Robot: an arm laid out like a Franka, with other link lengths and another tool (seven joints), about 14 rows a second.
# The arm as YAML. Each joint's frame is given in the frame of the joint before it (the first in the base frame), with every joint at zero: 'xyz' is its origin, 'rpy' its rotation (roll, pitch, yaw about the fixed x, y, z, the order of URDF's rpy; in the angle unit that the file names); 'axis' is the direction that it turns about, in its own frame. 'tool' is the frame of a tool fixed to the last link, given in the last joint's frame.
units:
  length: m
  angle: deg
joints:
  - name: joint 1
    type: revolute
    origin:
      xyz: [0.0, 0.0, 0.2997]
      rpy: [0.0, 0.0, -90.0]
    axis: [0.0, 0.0, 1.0]
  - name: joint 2
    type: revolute
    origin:
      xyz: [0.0, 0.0, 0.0]
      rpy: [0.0, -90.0, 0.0]
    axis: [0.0, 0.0, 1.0]
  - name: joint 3
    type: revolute
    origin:
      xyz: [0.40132, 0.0, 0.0]
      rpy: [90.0, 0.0, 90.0]
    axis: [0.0, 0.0, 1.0]
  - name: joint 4
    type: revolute
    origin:
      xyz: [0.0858, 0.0, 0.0]
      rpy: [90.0, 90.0, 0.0]
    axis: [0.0, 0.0, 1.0]
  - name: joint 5
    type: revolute
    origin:
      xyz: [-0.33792, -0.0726, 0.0]
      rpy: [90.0, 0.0, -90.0]
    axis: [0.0, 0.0, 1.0]
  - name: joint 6
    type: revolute
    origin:
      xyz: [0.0, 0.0, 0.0]
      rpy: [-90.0, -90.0, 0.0]
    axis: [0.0, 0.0, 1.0]
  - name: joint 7
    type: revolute
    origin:
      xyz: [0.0, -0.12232, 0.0]
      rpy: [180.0, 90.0, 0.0]
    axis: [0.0, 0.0, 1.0]
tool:
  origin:
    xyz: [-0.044, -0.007, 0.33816]
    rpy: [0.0, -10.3, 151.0]
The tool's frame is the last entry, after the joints.
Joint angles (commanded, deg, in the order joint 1, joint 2, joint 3, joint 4, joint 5, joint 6, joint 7), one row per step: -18.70 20.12 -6.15 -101.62 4.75 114.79 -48.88; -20.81 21.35 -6.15 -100.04 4.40 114.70 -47.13; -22.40 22.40 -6.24 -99.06 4.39 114.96 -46.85; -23.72 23.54 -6.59 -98.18 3.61 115.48 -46.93; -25.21 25.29 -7.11 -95.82 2.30 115.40 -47.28; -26.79 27.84 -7.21 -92.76 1.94 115.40 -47.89; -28.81 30.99 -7.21 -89.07 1.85 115.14 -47.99; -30.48 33.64 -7.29 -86.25 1.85 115.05 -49.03; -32.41 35.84 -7.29 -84.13 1.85 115.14 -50.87; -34.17 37.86 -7.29 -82.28 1.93 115.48 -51.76; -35.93 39.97 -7.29 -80.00 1.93 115.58 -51.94; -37.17 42.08 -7.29 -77.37 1.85 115.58 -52.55; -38.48 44.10 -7.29 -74.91 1.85 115.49 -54.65; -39.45 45.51 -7.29 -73.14 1.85 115.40 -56.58; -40.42 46.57 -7.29 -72.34 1.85 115.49 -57.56; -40.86 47.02 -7.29 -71.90 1.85 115.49 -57.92; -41.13 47.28 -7.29 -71.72 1.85 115.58 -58.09; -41.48 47.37 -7.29 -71.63 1.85 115.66 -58.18; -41.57 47.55 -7.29 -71.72 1.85 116.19 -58.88; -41.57 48.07 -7.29 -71.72 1.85 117.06 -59.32
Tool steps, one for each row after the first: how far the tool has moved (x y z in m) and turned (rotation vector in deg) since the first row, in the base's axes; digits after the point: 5 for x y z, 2 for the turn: -0.00410 -0.02715 -0.00194 -0.64 0.09 -3.60; -0.00736 -0.04760 -0.00599 -0.90 0.01 -5.52; -0.01207 -0.07123 -0.01094 -1.85 0.19 -6.64; -0.01460 -0.10324 -0.01256 -3.41 0.42 -7.46; -0.01071 -0.13072 -0.01935 -4.16 0.28 -8.17; -0.00917 -0.16171 -0.03010 -4.65 0.30 -9.83; -0.01019 -0.18718 -0.04184 -4.89 0.40 -10.34; -0.01622 -0.21260 -0.05358 -4.92 0.49 -10.28; -0.02269 -0.23591 -0.06493 -5.06 0.45 -11.04; -0.02967 -0.26014 -0.07485 -5.37 0.41 -12.44; -0.03085 -0.28060 -0.08251 -5.84 0.17 -12.82; -0.03345 -0.30026 -0.09095 -6.02 -0.03 -11.84; -0.03579 -0.31448 -0.09667 -6.13 -0.19 -10.74; -0.04327 -0.32540 -0.10497 -6.02 0.01 -10.64; -0.04645 -0.33059 -0.10779 -6.01 0.05 -10.68; -0.04858 -0.33373 -0.10981 -6.02 0.06 -10.76; -0.05172 -0.33756 -0.11017 -6.07 0.02 -11.01; -0.05101 -0.33973 -0.11222 -6.20 -0.18 -10.38; -0.04863 -0.34205 -0.11754 -6.44 -0.43 -9.90
